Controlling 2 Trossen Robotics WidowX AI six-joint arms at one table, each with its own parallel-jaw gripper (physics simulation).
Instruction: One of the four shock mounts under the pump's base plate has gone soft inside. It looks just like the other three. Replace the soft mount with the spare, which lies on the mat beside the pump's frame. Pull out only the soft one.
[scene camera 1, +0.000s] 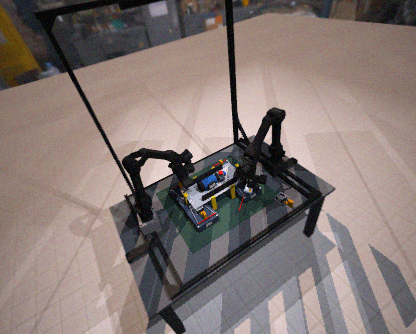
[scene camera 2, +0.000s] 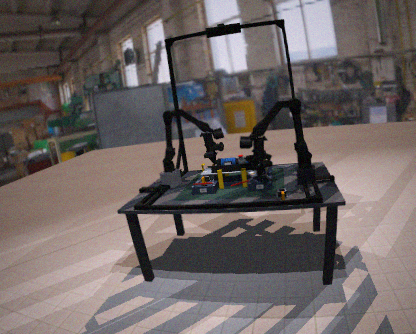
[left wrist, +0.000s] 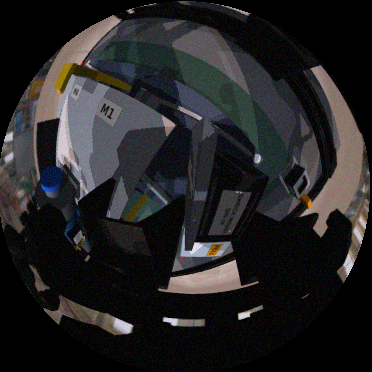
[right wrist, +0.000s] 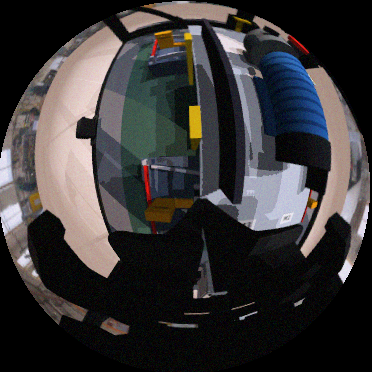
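Observation:
The pump (scene camera 1: 209, 182) (scene camera 2: 229, 161) (right wrist: 295, 95) sits on its pale base plate (left wrist: 90, 135). My left gripper (left wrist: 203, 200) is shut on a black shock mount (left wrist: 225, 215), labelled SHOCK MOUNT, with an orange PULL tab, beside the plate corner marked M1. Whether any of it is in its seat cannot be told. Another mount (scene camera 1: 281, 197) (scene camera 2: 282, 191) (left wrist: 296, 180) with an orange tab lies to the right of the frame. My right gripper (right wrist: 200, 202) is shut and empty above the left end of the plate. An orange mount tab (right wrist: 161, 210) shows below it.
The dark blue frame tray (scene camera 1: 207, 225) stands on the green mat (scene camera 1: 192, 244). Yellow posts (scene camera 1: 214, 202) (right wrist: 195, 122) stand along the plate's front edge. A red bar (scene camera 1: 242, 202) slants in front of the left gripper. A black rail (right wrist: 227, 110) runs beside the pump.

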